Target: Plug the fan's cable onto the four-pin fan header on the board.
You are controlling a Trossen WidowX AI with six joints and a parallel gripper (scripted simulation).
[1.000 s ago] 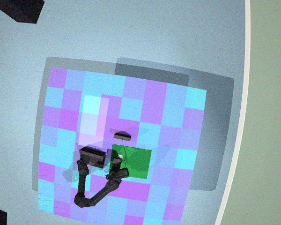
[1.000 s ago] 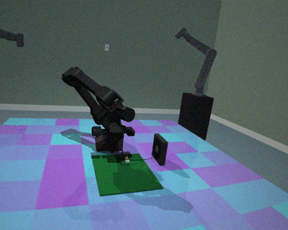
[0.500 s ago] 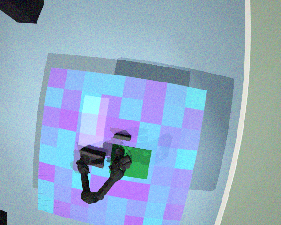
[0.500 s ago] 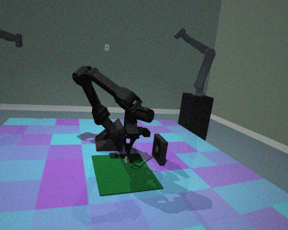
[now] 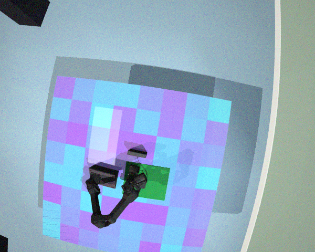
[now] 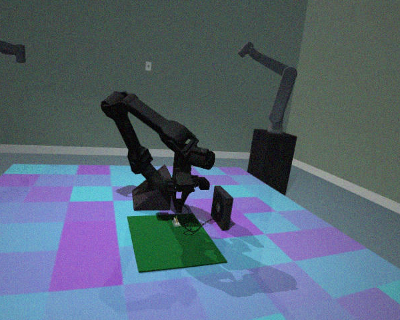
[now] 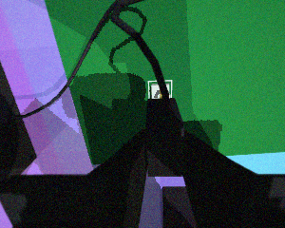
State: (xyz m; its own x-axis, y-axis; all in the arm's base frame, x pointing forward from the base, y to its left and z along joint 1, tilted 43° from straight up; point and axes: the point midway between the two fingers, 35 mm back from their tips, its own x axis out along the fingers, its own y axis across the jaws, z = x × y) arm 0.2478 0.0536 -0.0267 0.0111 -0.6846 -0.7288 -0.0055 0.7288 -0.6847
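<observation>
My gripper tip is now 70 mm above the white four-pin header. Also, from my gripper tip: green board: 90 mm ahead, 80 mm below, 30 mm to the right; then black fan: 150 mm to the left, 10 mm below, 10 mm behind; then dark plug: 10 mm ahead, 10 mm above.
</observation>
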